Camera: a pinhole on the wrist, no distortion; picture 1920 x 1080 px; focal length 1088.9 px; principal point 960.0 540.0 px. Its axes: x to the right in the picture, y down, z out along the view. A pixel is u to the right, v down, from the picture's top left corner.
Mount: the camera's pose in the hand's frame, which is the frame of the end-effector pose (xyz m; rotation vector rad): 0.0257 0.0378 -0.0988 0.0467 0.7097 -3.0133
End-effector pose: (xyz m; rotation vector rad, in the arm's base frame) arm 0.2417 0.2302 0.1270 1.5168 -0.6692 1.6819
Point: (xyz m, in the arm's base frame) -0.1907 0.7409 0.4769
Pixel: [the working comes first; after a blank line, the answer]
In the camera's frame: -0.3983 0.1948 -0.4859

behind the camera
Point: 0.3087 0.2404 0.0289
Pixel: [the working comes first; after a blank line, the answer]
In the camera's frame: 0.1198 0.0399 0.1530

1812 824
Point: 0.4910 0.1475 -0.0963
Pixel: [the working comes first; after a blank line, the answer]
In the camera's frame: 0.2587 0.0577 0.3478

1770 721
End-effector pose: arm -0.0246 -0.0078 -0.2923 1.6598 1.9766 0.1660
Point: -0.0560 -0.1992 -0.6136
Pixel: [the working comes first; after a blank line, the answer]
In the camera's frame: 0.0912 0.0371 0.4716

1171 626
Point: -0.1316 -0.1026 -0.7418
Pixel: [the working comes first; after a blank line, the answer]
In the camera's frame: -0.0462 0.1112 0.5559

869 758
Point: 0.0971 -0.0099 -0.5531
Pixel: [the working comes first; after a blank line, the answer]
In the camera's frame: -0.0601 -0.1264 0.3562

776 154
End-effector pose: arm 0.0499 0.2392 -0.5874 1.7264 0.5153 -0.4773
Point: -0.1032 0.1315 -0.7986
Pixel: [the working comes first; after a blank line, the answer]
In the camera's frame: 0.0395 0.1295 0.3497

1083 943
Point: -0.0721 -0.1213 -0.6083
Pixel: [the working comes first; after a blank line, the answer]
In the camera's frame: 0.1276 -0.1624 0.4398

1276 138
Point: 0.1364 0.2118 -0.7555
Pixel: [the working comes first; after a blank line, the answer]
In the camera's frame: -0.1402 0.0416 0.1893

154 780
